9 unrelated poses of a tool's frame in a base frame.
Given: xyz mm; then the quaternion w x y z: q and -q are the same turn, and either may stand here.
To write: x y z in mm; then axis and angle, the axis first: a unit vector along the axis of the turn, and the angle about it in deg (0 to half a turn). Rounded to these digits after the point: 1 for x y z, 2 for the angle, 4 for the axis.
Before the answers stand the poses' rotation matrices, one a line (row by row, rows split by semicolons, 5 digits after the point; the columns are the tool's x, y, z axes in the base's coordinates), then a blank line. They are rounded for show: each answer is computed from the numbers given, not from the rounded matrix.
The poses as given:
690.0 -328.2 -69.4 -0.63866 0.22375 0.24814 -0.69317
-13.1 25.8 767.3 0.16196 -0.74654 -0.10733 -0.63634
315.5 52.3 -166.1 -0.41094 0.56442 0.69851 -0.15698
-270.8 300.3 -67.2 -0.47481 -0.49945 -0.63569 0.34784
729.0 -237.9 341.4 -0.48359 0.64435 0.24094 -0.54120
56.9 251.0 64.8 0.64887 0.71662 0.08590 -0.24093
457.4 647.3 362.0 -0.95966 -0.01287 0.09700 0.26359
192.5 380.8 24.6 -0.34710 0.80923 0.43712 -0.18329
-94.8 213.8 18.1 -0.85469 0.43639 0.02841 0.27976
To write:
-0.08411 -0.77435 -0.62714; 0.99643 -0.06109 -0.05821; 0.00676 -0.62980 0.77673
0.16710 0.36638 0.91534; -0.04587 -0.92450 0.37842; 0.98487 -0.10522 -0.13768
-0.02512 0.65949 -0.75130; 0.91752 0.31358 0.24458; 0.39689 -0.68319 -0.61297
-0.05020 0.96532 0.25621; 0.30468 0.25911 -0.91653; -0.95113 0.03205 -0.30712
0.29810 -0.21294 -0.93048; 0.83394 -0.41617 0.36241; -0.46441 -0.88400 0.05352
0.86915 0.43578 -0.23383; -0.18955 -0.14318 -0.97138; -0.45679 0.88859 -0.04184
0.84222 0.50342 -0.19296; -0.50841 0.86071 0.02643; 0.17939 0.07584 0.98085
0.55066 0.58022 -0.60010; 0.83470 -0.37690 0.40153; 0.00680 -0.72201 -0.69185
0.84186 0.50301 0.19560; -0.45342 0.46260 0.76185; 0.29273 -0.73006 0.61751

690.0 -328.2 -69.4 -0.2908 -0.3225 0.9008 100.62
-13.1 25.8 767.3 -0.7565 -0.1088 -0.6449 161.36
315.5 52.3 -166.1 -0.6191 -0.7662 0.1722 131.47
-270.8 300.3 -67.2 0.5675 0.7223 -0.3952 123.31
729.0 -237.9 341.4 -0.7362 -0.2753 0.6183 122.16
56.9 251.0 64.8 0.9418 0.1129 -0.3166 99.09
457.4 647.3 362.0 0.0458 -0.3450 -0.9375 32.66
192.5 380.8 24.6 -0.8629 -0.4661 0.1954 139.38
-94.8 213.8 18.1 -0.8406 -0.0547 -0.5389 62.55

